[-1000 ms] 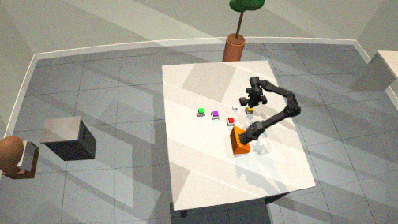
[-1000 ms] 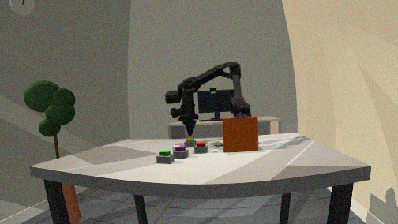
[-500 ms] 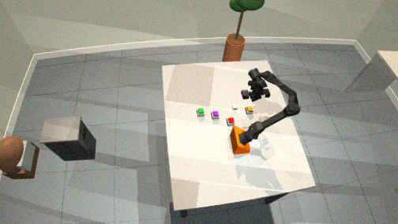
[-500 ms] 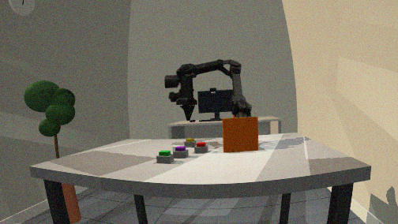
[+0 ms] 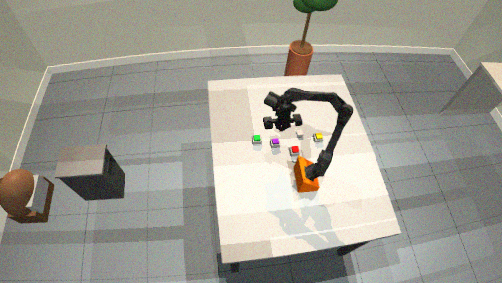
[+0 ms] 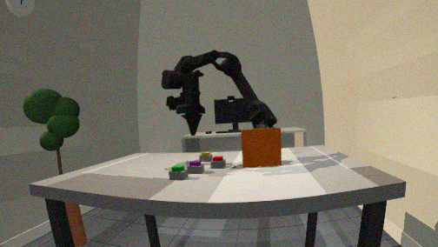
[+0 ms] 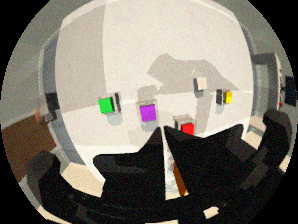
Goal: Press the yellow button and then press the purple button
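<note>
The purple button lies 10 mm behind my gripper tip, 10 mm to the left of it and 90 mm below it. The rest, counted from my gripper tip: red button: 60 mm behind, 90 mm to the right, 90 mm below; then green button: 20 mm ahead, 110 mm to the left, 90 mm below; then white block: 60 mm ahead, 130 mm to the right, 120 mm below.
</note>
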